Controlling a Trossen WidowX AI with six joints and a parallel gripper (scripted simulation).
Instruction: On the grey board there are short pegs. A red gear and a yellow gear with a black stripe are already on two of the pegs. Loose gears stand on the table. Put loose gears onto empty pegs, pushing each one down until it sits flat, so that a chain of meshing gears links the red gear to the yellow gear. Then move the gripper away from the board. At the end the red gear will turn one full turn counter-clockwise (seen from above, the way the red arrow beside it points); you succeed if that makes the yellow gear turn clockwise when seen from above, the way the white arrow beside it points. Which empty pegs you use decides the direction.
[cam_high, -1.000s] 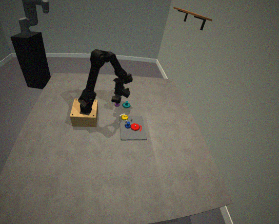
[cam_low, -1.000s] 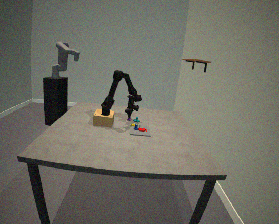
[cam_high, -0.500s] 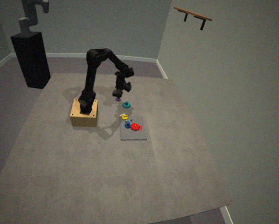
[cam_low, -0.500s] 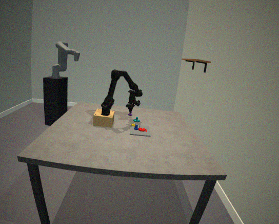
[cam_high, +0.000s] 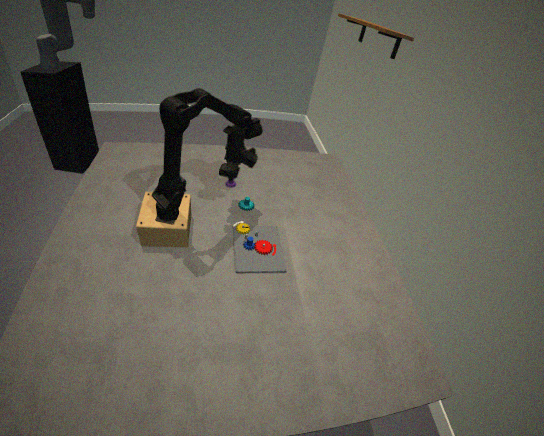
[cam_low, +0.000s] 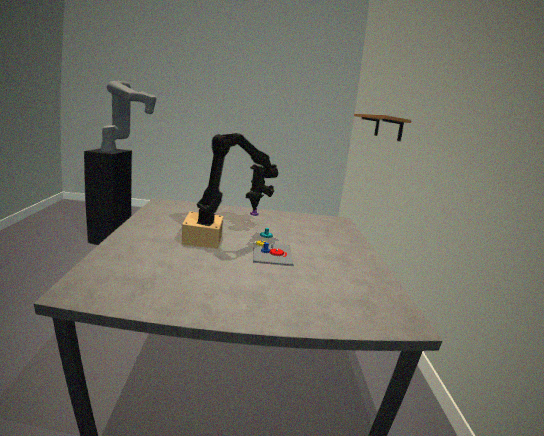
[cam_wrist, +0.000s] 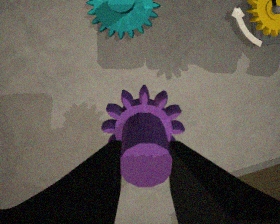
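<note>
Right now the blue gear is 20 cm to the right of my gripper tip, 11 cm below it and 11 cm ahead of it. The rest, counted from my gripper tip: teal gear: 12 cm below, 7 cm ahead, 1 cm to the left; then white arrow: 12 cm below, 10 cm to the right, 5 cm ahead; then small purple gear: 1 cm below.
</note>
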